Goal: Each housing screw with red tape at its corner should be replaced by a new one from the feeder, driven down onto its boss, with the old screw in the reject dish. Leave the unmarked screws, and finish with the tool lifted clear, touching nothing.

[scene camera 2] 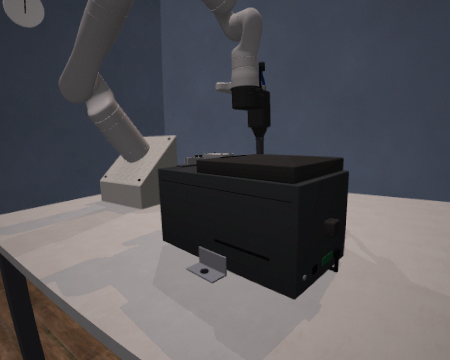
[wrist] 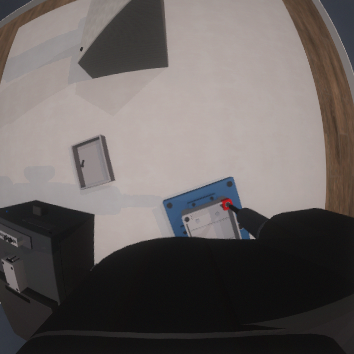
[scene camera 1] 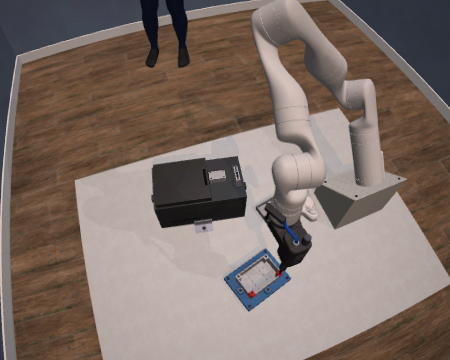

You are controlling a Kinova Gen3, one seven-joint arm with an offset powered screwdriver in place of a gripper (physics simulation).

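Places are measured from the arm's base along level axes (x left, y ahead, z down), in metres.
Where they show: hand, tool point: point(wrist: 230, 206) point(scene camera 1: 279, 274); arm's base, link origin: point(scene camera 2: 138, 152) point(scene camera 1: 369, 181).
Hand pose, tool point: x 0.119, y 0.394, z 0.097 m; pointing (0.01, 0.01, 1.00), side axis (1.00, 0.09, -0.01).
Observation:
Each offset is from my tool point to the top centre of the thing. "spot": to the spot under its first point. Level surfaces: height alone.
A grey housing @(dx -0.024, dy +0.055, dz +0.003 m) point(scene camera 1: 257, 276) point(wrist: 212, 229) sits on a blue plate point(scene camera 1: 245, 301) point(wrist: 172, 212). Red tape @(dx +0.019, dy +0.101, dz -0.001 m) point(scene camera 1: 252, 294) marks its near corner, and more red tape @(spot: dx +0.002, dy +0.003, dz -0.016 m) point(scene camera 1: 279, 273) point(wrist: 226, 203) marks its right corner. My screwdriver @(dx +0.000, dy -0.001, dz -0.064 m) point(scene camera 1: 281, 271) point(wrist: 231, 206) has its tip at the right red corner; contact and any screw at the tip are too small to tell. In scene camera 2 the screwdriver point(scene camera 2: 259, 146) is upright, its tip hidden behind the black unit. The shallow dish @(dx -0.228, dy -0.099, dz +0.037 m) point(wrist: 109, 160) holds a small dark screw. A black box-like unit @(dx -0.352, dy +0.116, dz -0.112 m) point(scene camera 1: 200, 215) point(scene camera 2: 225, 215) point(wrist: 75, 260), seemingly the feeder, stands apart.
A small metal bracket point(scene camera 1: 203, 227) point(scene camera 2: 214, 261) stands beside the black unit. The arm's grey wedge base point(scene camera 1: 357, 205) point(scene camera 2: 122, 192) point(wrist: 135, 45) is on the table @(dz +0.061 m) point(scene camera 1: 150, 300) point(scene camera 2: 90, 270) point(wrist: 240, 100). A person's legs point(scene camera 1: 155, 25) show on the floor beyond the table.

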